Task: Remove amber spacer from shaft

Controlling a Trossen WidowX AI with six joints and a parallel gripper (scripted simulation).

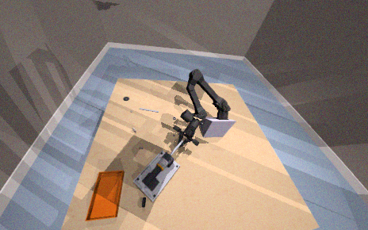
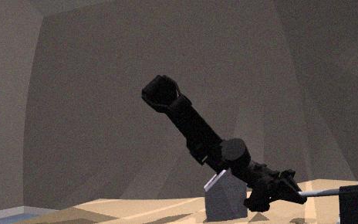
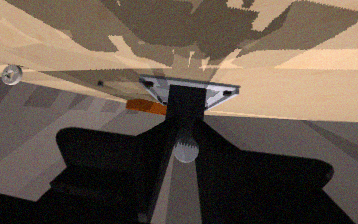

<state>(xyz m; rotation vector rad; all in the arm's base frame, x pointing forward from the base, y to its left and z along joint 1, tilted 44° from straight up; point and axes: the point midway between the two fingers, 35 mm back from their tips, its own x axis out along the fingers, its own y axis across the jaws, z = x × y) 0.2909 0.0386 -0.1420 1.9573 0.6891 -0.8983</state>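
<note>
The grey shaft lies 4 cm ahead of my gripper tip, 4 cm to the left of it and 2 cm above it. Also, from my gripper tip: orange tray (37 cm ahead, 22 cm to the left, 5 cm below).
</note>
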